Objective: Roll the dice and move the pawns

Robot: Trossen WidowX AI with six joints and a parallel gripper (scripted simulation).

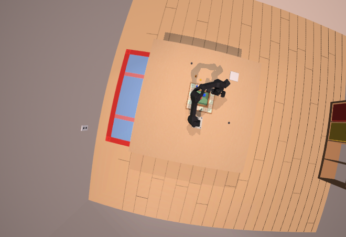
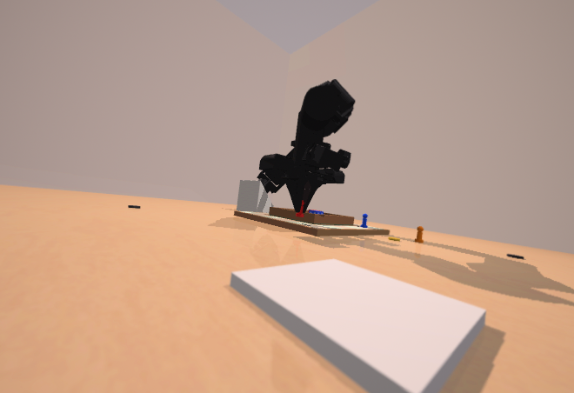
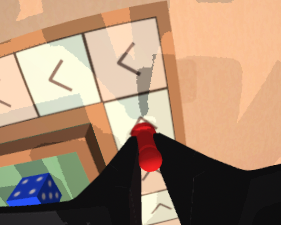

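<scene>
The red pawn lies 1 cm above my gripper tip. From my gripper tip the other things lie so: small yellow piece 14 cm to the left, 14 cm ahead, 3 cm below; blue pawn 18 cm to the left, 6 cm ahead, 1 cm below; tray 12 cm to the left, 6 cm behind, 3 cm below.
</scene>
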